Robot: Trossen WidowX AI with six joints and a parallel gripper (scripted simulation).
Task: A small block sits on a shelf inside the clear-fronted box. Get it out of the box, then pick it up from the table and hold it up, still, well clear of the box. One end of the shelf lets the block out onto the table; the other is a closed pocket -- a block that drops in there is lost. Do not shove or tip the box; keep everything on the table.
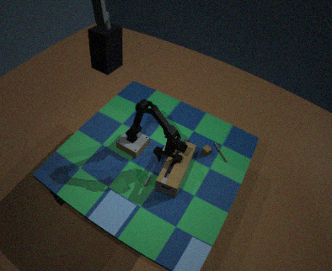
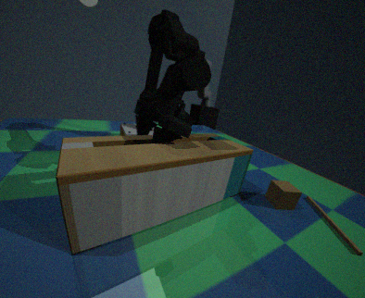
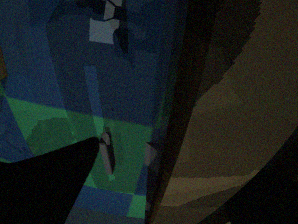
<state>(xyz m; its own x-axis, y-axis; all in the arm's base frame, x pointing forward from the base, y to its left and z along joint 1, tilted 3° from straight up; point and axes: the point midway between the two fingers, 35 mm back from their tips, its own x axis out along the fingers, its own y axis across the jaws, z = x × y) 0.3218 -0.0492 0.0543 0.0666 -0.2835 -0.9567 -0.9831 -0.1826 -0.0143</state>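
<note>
Now: the box 3 cm ahead of my gripper tip, 3 cm to the left of it and 2 cm below it. Round my gripper tip: brown block 17 cm ahead, 33 cm to the left, 6 cm below; then dark object 6 cm ahead, 2 cm to the right.
</note>
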